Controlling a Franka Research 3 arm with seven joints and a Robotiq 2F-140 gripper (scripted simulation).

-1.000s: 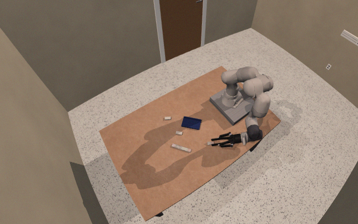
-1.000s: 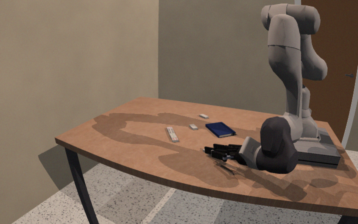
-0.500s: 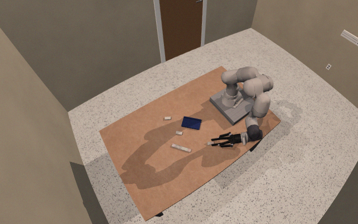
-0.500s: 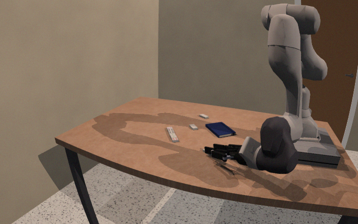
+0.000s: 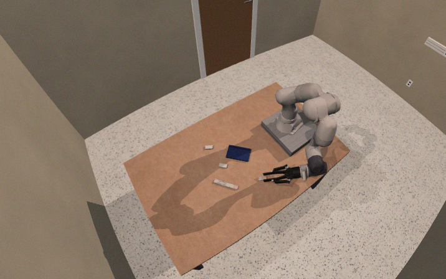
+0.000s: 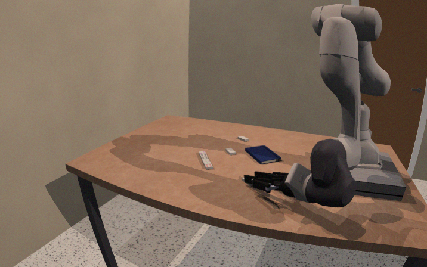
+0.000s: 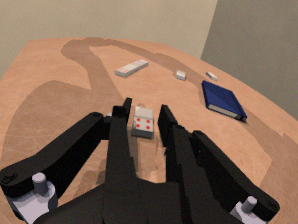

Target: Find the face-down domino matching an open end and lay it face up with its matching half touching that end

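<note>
Now: hand 3 cm short of the domino, 3 cm above it and 2 cm to the left of it. Round my hand: dark blue book (27 cm to the right, 5 cm ahead, 3 cm below).
</note>
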